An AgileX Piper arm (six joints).
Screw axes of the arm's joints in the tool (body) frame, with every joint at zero. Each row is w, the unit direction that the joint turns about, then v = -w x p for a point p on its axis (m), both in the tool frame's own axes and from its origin. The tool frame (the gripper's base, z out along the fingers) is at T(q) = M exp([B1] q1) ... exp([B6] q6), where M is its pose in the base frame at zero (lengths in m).
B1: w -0.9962 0 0.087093 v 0 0.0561 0
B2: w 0 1 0 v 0.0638 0 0.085
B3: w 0 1 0 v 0.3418 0 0.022
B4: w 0 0 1 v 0 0 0
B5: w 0 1 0 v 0.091 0 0
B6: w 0 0 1 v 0 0 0
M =
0.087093 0 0.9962 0.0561
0 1 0 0
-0.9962 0 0.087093 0.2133
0 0 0 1
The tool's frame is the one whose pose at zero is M.
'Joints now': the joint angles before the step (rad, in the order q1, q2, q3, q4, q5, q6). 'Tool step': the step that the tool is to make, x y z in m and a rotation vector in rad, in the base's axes. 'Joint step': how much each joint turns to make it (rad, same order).
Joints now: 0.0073 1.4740 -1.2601 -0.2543 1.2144 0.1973
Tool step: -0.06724 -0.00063 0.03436 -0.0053 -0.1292 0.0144
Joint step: 0.0000 -0.2723 0.1199 0.0001 0.0189 -0.0207
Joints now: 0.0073 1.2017 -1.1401 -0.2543 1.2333 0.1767
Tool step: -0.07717 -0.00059 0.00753 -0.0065 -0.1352 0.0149
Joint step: 0.0001 -0.3106 0.1663 0.0000 0.0049 -0.0183
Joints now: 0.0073 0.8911 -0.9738 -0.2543 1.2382 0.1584
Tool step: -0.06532 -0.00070 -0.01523 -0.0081 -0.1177 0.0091
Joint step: 0.0003 -0.2907 0.1588 -0.0019 0.0111 -0.0147
